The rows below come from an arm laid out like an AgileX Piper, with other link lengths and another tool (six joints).
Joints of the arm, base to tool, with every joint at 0 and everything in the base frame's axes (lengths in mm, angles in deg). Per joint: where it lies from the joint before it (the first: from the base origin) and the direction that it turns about. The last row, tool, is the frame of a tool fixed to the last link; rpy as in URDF.
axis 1: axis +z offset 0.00 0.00 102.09
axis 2: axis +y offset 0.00 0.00 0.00
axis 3: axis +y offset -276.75 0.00 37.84
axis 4: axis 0.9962 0 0.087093 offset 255.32 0.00 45.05
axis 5: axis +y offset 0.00 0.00 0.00
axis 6: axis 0.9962 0 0.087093 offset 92.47 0.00 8.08
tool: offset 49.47 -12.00 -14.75 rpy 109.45 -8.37 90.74
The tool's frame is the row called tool.
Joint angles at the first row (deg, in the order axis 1, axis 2, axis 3, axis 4, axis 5, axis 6):
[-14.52 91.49 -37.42 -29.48 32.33 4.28]
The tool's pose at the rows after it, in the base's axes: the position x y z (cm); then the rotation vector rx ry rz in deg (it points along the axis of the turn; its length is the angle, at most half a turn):
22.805, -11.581, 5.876, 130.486, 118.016, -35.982
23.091, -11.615, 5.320, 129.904, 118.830, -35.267
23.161, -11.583, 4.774, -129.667, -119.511, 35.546
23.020, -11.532, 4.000, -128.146, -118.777, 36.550
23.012, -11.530, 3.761, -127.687, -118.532, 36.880
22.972, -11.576, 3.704, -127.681, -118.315, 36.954
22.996, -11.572, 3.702, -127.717, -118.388, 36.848
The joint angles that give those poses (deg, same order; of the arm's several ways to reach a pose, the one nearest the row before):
[-14.75 93.36 -37.41 -30.64 30.21 4.34]
[-14.94 94.63 -37.42 -31.01 28.54 4.34]
[-14.97 95.86 -37.41 -31.14 27.82 4.35]
[-14.97 97.61 -37.42 -31.14 27.69 4.35]
[-14.97 98.22 -37.52 -31.14 27.69 4.34]
[-15.09 98.35 -37.52 -31.14 27.69 4.34]
[-15.09 98.35 -37.52 -31.14 27.60 4.34]

